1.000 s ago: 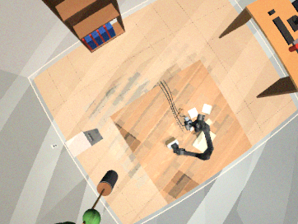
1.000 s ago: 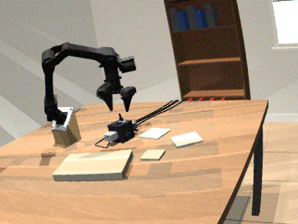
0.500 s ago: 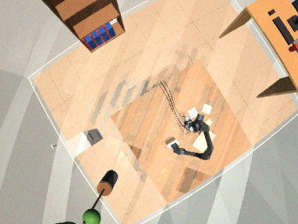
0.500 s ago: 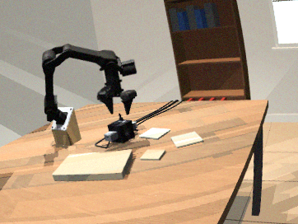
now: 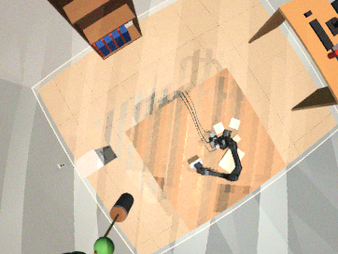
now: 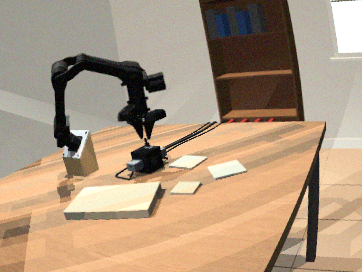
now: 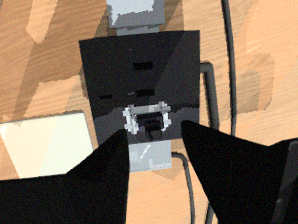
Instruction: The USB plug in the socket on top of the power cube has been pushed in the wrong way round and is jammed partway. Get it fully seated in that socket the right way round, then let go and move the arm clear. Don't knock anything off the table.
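The silver-framed socket lies 40 mm below my gripper tip. The rest, counted from my gripper tip: dark USB plug 20 mm below; then flat white slab 70 mm ahead, 280 mm to the right, 90 mm below.
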